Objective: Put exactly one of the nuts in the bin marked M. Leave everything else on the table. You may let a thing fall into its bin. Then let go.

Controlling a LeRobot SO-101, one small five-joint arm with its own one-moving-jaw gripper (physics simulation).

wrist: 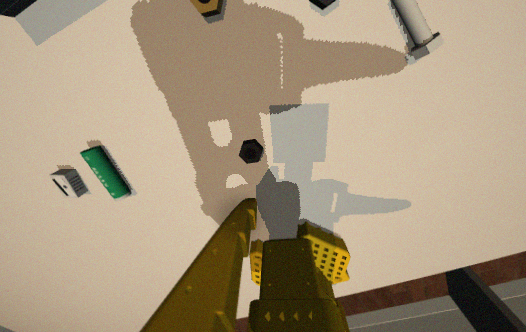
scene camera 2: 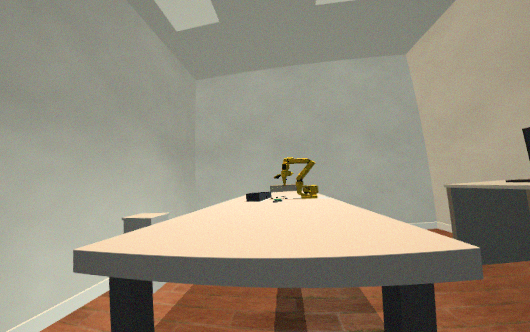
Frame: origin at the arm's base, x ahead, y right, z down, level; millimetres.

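Seen in the pictures: hand at its tool point: [wrist: 256,209] [scene camera 2: 284,185]; arm's base at its link origin: [wrist: 288,246] [scene camera 2: 306,198].
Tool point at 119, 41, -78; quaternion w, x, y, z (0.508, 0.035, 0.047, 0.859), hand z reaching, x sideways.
Offsets run from my tool point to a thing's middle, as dx, dy, dz. "*": to the spot under its first point. Level surfaces: height alone.
My gripper [scene camera 2: 280,180] [wrist: 252,202] is fully open and empty, above the table; one notched jaw shows in the wrist view and the moving jaw is swung out of it. A black hexagonal nut @[-2, -14, +74] [wrist: 251,151] lies flat on the table @[dz +78] [scene camera 2: 280,230] [wrist: 425,140], a little beyond the jaw tip in the wrist view and apart from it. A brass-coloured, nut-like piece @[* +82, +14, +70] [wrist: 209,7] and a dark piece @[* +51, +67, +70] [wrist: 324,3] are cut off by the top edge. A black bin @[+167, +35, +55] [scene camera 2: 257,196] and a grey bin [scene camera 2: 283,188] stand near the arm; no letter M is readable.
A green cylinder @[+42, -134, +71] [wrist: 107,172] and a small grey-white block @[+55, -180, +72] [wrist: 69,182] lie at the left of the wrist view. A grey cylindrical piece with a dark end @[+19, +106, +73] [wrist: 415,22] lies at top right. A dark corner @[* +148, -85, +73] [wrist: 15,6] shows at top left. The table edge crosses the lower right.
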